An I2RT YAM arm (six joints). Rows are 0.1 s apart.
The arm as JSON. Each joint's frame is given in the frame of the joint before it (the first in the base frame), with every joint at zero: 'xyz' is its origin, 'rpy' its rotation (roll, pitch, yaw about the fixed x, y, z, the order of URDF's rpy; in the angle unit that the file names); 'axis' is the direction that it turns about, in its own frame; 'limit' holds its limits. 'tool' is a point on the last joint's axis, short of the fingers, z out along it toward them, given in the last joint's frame.
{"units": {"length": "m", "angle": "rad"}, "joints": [
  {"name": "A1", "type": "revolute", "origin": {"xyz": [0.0, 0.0, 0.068], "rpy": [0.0, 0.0, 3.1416]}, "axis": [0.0, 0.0, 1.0], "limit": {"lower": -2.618, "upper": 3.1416}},
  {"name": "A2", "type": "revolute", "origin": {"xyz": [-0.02, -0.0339, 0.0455], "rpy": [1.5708, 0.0, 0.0]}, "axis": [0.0, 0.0, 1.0], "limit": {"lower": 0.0, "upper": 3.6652}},
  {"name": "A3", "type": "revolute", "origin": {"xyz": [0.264, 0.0, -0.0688], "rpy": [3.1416, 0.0, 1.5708]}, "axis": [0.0, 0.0, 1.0], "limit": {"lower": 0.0, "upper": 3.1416}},
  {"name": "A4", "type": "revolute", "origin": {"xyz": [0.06, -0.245, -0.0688], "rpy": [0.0, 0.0, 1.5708]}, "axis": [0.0, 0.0, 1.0], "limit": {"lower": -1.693, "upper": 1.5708}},
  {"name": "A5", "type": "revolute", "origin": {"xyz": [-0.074, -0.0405, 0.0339], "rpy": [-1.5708, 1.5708, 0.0]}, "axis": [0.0, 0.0, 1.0], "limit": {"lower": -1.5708, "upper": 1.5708}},
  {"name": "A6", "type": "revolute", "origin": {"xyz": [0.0, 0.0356, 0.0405], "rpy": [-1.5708, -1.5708, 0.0]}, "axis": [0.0, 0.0, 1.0], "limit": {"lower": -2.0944, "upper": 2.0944}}
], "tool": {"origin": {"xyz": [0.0, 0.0, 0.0], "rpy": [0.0, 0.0, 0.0]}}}
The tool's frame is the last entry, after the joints.
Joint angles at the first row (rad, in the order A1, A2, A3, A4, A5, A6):
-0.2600, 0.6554, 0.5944, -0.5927, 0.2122, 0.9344
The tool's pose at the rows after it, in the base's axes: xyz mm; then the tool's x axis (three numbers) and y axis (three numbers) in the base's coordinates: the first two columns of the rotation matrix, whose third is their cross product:
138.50 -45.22 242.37 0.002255 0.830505 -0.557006 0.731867 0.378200 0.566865
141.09 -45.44 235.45 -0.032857 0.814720 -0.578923 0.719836 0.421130 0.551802
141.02 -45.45 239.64 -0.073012 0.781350 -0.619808 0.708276 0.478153 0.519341
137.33 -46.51 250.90 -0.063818 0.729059 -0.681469 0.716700 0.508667 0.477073
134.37 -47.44 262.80 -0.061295 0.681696 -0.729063 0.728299 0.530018 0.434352
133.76 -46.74 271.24 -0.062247 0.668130 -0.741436 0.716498 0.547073 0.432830
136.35 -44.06 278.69 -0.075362 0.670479 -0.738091 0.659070 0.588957 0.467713
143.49 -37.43 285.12 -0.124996 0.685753 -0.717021 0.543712 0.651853 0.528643
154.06 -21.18 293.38 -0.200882 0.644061 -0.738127 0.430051 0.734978 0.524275
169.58 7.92 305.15 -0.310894 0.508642 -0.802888 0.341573 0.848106 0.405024
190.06 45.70 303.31 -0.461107 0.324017 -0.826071 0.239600 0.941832 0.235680
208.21 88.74 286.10 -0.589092 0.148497 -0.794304 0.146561 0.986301 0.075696
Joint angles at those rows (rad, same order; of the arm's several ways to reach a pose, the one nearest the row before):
-0.2622, 0.6550, 0.5568, -0.5730, 0.2201, 0.9659
-0.2623, 0.6591, 0.5263, -0.5275, 0.2067, 0.9194
-0.2625, 0.6550, 0.5370, -0.5269, 0.2066, 0.8505
-0.2621, 0.6353, 0.5667, -0.5441, 0.2655, 0.7932
-0.2618, 0.6268, 0.6042, -0.5676, 0.3158, 0.7424
-0.2582, 0.6245, 0.6308, -0.5760, 0.3154, 0.7245
-0.2499, 0.6235, 0.6462, -0.5492, 0.2549, 0.7103
-0.2236, 0.6347, 0.6559, -0.4973, 0.1321, 0.7031
-0.1106, 0.6662, 0.6804, -0.4558, 0.1139, 0.6713
0.0953, 0.7537, 0.7530, -0.4658, 0.2342, 0.5835
0.2971, 0.9006, 0.8251, -0.4990, 0.3421, 0.4918
0.4696, 1.0755, 0.8791, -0.5317, 0.4375, 0.4561

